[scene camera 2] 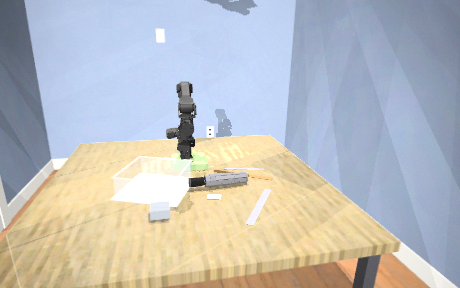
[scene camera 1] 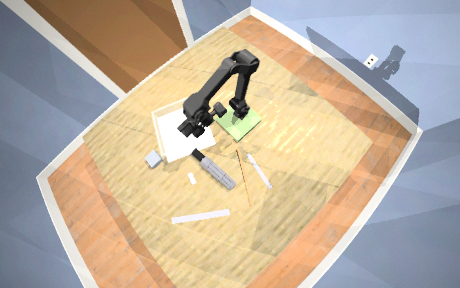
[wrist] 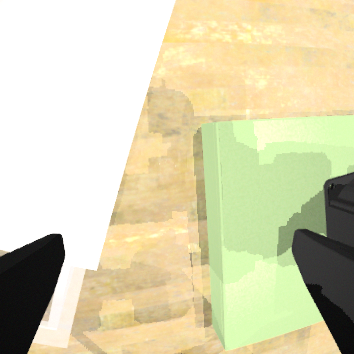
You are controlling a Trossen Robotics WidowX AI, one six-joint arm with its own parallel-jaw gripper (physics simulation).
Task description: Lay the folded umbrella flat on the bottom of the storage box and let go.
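Seen in the pictures: gripper, fingertip midpoint: (scene camera 2: 182, 154) (scene camera 1: 211, 123) (wrist: 179, 243); arm's base at its link origin: (scene camera 2: 186, 156) (scene camera 1: 240, 112).
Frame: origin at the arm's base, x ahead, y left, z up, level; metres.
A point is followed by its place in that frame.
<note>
The folded umbrella (scene camera 1: 218, 173) @(x 0.327, y 0.127, z 0.020 m) (scene camera 2: 226, 180) @(x 0.353, y 0.113, z -0.001 m), grey with a black handle, lies on the table outside the storage box, its handle end close to the box's near right corner. The storage box (scene camera 1: 175, 145) @(x 0.369, y -0.168, z -0.029 m) (scene camera 2: 145, 190) @(x 0.385, y -0.246, z 0.018 m) (wrist: 65, 100) @(x 0.205, y -0.127, z -0.029 m) has a white bottom and low see-through walls. My gripper (scene camera 1: 191, 131) (wrist: 179, 243) @(x 0.163, y -0.052, z 0.075 m) is open and empty, raised above the box's right part in scene camera 1. In scene camera 2 the gripper overlaps the arm, so its fingers are hard to make out. The umbrella does not show in the wrist view.
The arm's base stands on a green block (scene camera 1: 239, 130) @(x 0.086, y 0.060, z 0.000 m) (scene camera 2: 200, 163) @(x 0.113, y 0.052, z -0.002 m) (wrist: 265, 200) @(x 0.085, y -0.030, z 0.000 m) beside the box. A grey-blue block (scene camera 1: 153, 159) @(x 0.503, y -0.194, z 0.003 m) (scene camera 2: 160, 211) @(x 0.536, y -0.205, z 0.000 m), a small white piece (scene camera 1: 192, 178) @(x 0.435, y 0.034, z -0.021 m) (scene camera 2: 214, 197) @(x 0.448, y 0.028, z -0.025 m), a long white strip (scene camera 1: 201, 216) @(x 0.547, y 0.195, z -0.031 m) (scene camera 2: 258, 207) @(x 0.570, y 0.175, z -0.031 m), a thinner strip (scene camera 1: 259, 171) @(x 0.185, y 0.274, z -0.031 m) and a tan stick (scene camera 1: 243, 176) @(x 0.255, y 0.231, z -0.021 m) lie around the umbrella.
</note>
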